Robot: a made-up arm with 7 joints.
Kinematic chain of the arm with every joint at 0, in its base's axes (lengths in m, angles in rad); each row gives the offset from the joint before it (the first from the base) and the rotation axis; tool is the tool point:
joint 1: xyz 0 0 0.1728 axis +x
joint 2: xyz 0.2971 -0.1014 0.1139 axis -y
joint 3: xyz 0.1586 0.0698 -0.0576 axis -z
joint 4: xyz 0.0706 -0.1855 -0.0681 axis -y
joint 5: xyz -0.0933 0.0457 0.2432 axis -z
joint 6: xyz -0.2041 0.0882 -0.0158 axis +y
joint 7: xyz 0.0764 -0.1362 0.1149 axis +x
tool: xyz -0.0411 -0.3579 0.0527
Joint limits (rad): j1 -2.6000..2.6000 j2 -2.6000..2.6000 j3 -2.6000..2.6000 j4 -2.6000..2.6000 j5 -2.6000..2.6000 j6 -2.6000..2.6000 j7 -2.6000..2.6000
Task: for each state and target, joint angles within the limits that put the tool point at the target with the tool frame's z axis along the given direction. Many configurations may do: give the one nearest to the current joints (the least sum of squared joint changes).
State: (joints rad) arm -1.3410 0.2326 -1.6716 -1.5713 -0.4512 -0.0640 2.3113
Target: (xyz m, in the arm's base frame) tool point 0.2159 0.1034 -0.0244 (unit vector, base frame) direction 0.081 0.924 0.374
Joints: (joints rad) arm -1.5990 0.8784 -2.0117 -2.0701 0.0316 0.1327 2.6000
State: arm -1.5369 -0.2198 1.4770 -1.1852 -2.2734 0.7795 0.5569
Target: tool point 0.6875 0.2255 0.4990 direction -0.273 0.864 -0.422
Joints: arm -1.2090 0.5788 1.2558 -0.7811 -2.6000 1.5122 -0.1911
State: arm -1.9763 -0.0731 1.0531 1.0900 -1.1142 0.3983 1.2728
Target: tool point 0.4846 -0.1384 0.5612 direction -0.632 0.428 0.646
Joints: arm -1.8368 0.5708 0.6796 1.4334 -0.6316 0.4185 1.6527
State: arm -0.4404 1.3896 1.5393 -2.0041 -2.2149 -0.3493 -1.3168
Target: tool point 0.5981 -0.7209 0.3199 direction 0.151 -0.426 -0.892
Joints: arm 0.0068 2.0459 1.8564 -1.3129 -2.6000 -0.3787 -0.7102
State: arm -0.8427 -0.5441 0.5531 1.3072 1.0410 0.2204 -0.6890
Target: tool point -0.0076 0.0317 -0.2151 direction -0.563 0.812 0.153
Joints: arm -1.0053 -0.0023 0.8398 1.0714 1.4543 0.2811 -0.3633
